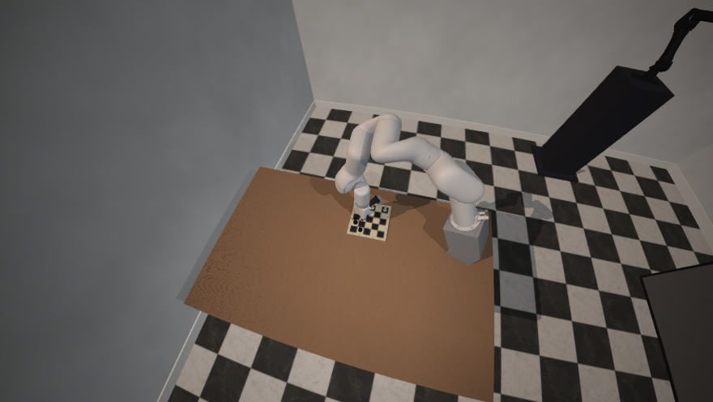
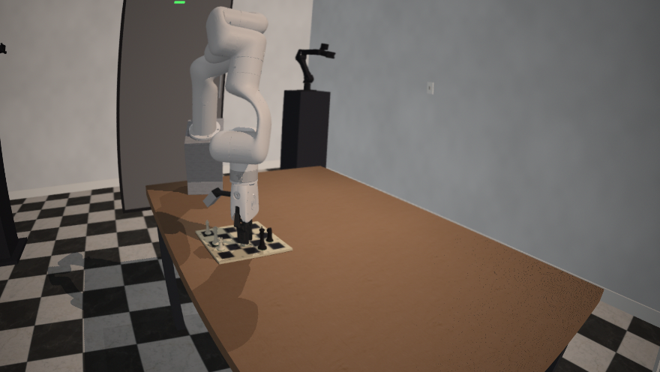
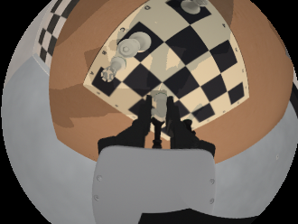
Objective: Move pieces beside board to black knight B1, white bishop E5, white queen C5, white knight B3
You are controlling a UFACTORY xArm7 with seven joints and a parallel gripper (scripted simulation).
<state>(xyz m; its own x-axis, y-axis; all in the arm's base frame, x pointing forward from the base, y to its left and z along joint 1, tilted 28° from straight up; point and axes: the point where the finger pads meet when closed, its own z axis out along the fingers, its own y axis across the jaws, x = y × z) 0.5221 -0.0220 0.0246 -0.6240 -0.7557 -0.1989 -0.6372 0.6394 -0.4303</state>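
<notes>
Now: hand 40 mm past the chessboard and 30 mm above it. Also, from my hand: black knight: 80 mm to the left, 20 mm below.
</notes>
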